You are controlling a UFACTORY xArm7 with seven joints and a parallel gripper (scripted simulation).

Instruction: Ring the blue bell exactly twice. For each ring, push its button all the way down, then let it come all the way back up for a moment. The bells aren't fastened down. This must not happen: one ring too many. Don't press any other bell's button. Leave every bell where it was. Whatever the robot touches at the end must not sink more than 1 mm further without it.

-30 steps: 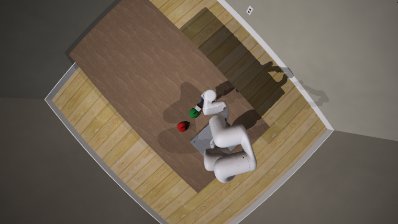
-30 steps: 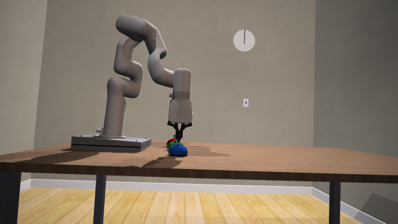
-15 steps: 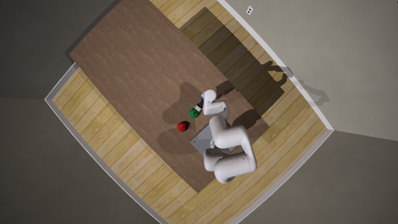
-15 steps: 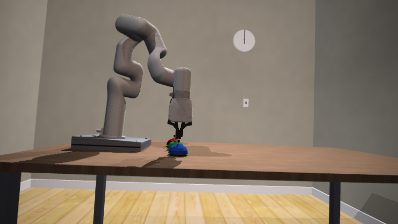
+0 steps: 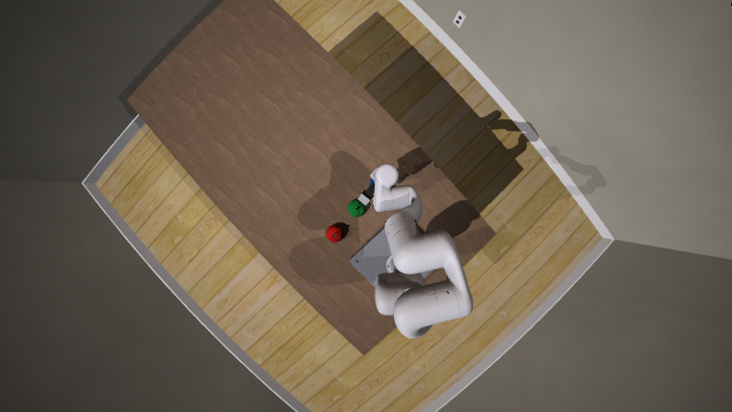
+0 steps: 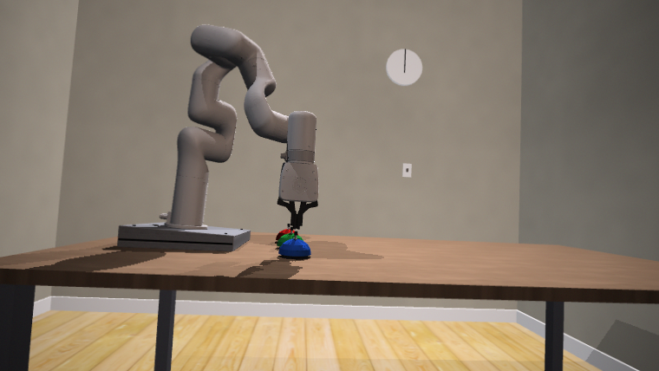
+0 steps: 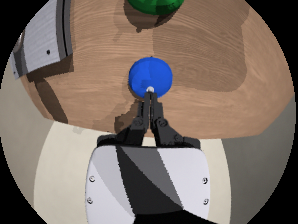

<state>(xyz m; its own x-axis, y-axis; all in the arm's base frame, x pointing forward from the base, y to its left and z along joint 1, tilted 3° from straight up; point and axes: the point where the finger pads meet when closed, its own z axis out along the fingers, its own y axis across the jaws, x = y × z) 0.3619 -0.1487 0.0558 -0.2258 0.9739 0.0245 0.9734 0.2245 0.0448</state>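
The blue bell lies 50 mm below my hand. From my hand the other things lie so: red bell (310 mm to the left, 70 mm behind, 50 mm below); green bell (150 mm to the left, 50 mm below, 40 mm behind).
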